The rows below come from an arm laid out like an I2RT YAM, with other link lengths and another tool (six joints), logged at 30 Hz.
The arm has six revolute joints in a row. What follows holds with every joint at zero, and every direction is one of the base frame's. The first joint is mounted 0.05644 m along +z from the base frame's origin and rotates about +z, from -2.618 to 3.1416 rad. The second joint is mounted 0.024 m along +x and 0.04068 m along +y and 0.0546 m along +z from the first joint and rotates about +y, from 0 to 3.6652 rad. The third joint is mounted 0.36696 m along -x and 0.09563 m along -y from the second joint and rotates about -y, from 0 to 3.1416 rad. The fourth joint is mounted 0.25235 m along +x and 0.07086 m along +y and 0.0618 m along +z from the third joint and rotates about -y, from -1.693 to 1.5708 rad. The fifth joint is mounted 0.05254 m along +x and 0.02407 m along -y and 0.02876 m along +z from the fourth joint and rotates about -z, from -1.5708 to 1.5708 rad. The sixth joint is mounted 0.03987 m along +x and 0.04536 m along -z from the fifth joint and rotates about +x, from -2.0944 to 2.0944 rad. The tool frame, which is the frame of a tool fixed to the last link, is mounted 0.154 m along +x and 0.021 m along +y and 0.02 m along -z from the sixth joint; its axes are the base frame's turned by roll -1.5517, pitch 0.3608 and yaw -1.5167 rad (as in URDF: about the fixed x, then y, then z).
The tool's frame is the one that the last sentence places.
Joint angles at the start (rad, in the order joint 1, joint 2, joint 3, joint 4, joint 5, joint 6):
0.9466 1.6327 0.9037 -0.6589 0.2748 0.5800
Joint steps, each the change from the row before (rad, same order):
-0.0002 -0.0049 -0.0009 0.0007 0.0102 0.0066
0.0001 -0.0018 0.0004 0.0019 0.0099 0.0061
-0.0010 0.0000 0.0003 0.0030 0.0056 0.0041
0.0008 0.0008 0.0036 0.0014 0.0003 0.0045
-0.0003 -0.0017 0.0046 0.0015 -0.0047 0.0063
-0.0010 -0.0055 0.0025 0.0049 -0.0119 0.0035
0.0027 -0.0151 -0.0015 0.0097 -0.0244 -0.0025
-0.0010 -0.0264 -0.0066 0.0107 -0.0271 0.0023
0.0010 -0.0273 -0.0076 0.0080 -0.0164 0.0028
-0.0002 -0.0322 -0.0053 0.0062 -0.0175 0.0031
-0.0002 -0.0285 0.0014 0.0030 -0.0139 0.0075
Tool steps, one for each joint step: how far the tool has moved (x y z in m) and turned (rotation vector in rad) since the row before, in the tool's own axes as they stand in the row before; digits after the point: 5 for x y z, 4 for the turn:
0.00113 -0.00201 -0.00087 0.0113 0.0024 0.0075
0.00043 -0.00216 -0.00026 0.0107 0.0025 0.0066
0.00003 -0.00165 0.00024 0.0067 0.0010 0.0057
-0.00164 -0.00105 -0.00036 0.0028 -0.0034 0.0049
-0.00240 -0.00105 -0.00121 0.0008 -0.0087 0.0088
-0.00308 -0.00026 -0.00192 -0.0024 -0.0166 0.0083
-0.00492 0.00220 -0.00434 -0.0075 -0.0332 0.0016
-0.00350 0.00196 -0.00639 -0.0050 -0.0394 0.0109
-0.00199 0.00138 -0.00640 0.0019 -0.0319 0.0079
-0.00251 0.00057 -0.00811 0.0042 -0.0366 0.0099
-0.00378 -0.00099 -0.00821 0.0071 -0.0345 0.0136

